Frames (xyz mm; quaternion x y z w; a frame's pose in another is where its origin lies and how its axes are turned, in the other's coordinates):
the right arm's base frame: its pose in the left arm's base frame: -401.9 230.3 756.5 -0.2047 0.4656 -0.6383 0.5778
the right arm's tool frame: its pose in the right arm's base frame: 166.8 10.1 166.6 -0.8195 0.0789 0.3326 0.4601
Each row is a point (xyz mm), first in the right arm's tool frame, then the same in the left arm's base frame.
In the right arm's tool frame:
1: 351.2 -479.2 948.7
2: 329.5 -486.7 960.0
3: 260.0 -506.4 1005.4
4: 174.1 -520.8 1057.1
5: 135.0 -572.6 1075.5
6: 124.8 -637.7 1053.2
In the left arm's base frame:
1: 114.2 178.7 -243.0
2: 135.7 191.8 -238.7
3: 204.0 242.2 -230.2
4: 279.6 307.6 -214.2
5: 347.1 307.1 -214.6
6: 396.5 258.5 -208.3

